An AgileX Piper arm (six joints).
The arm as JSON. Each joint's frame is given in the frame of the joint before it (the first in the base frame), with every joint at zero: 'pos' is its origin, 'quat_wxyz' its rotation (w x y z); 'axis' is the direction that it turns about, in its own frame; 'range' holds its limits. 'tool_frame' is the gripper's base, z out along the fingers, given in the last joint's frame.
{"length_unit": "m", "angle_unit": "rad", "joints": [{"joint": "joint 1", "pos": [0.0, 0.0, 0.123], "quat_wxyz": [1.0, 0.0, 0.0, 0.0], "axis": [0.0, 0.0, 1.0], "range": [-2.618, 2.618]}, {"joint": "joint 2", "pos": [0.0, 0.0, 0.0], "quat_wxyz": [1.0, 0.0, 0.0, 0.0], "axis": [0.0, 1.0, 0.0], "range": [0.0, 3.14]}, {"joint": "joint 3", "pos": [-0.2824, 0.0, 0.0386], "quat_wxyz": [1.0, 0.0, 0.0, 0.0], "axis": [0.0, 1.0, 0.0], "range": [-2.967, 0.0]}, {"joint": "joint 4", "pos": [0.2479, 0.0, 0.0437], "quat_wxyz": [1.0, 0.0, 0.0, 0.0], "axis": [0.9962, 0.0, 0.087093], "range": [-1.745, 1.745]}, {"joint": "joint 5", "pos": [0.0, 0.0, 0.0], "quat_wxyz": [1.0, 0.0, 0.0, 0.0], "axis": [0.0, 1.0, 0.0], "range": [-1.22, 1.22]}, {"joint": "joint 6", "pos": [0.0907, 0.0, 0.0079], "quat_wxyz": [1.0, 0.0, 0.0, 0.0], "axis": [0.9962, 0.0, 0.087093], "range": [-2.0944, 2.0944]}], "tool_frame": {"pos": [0.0, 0.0, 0.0], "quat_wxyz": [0.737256, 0.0, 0.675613, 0.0]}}
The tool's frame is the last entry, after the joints.
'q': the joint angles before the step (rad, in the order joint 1, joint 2, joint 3, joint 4, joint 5, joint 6). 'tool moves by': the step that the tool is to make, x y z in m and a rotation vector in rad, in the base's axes. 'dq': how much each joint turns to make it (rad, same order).
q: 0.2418, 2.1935, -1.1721, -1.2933, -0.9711, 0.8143
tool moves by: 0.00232, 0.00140, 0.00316, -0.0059, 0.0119, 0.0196
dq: 0.0000, 0.0000, -0.0235, -0.0432, 0.0000, 0.0457
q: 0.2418, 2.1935, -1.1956, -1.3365, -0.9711, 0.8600
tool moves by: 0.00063, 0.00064, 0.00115, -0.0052, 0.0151, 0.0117
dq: 0.0000, 0.0000, -0.0115, -0.0293, 0.0000, 0.0339
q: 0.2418, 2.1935, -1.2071, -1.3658, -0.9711, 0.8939
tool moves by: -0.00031, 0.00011, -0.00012, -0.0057, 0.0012, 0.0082
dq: 0.0000, 0.0000, -0.0022, -0.0130, -0.0001, 0.0059
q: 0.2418, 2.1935, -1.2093, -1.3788, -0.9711, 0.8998
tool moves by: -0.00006, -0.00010, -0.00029, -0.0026, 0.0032, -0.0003
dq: 0.0000, 0.0000, -0.0001, -0.0032, 0.0022, 0.0041
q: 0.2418, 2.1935, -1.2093, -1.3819, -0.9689, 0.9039
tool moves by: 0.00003, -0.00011, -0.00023, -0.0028, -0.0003, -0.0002
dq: 0.0000, 0.0000, 0.0000, -0.0016, 0.0023, -0.0001
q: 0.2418, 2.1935, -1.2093, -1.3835, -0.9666, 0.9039
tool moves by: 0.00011, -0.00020, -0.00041, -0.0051, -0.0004, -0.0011
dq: 0.0000, 0.0000, 0.0000, -0.0023, 0.0047, 0.0000
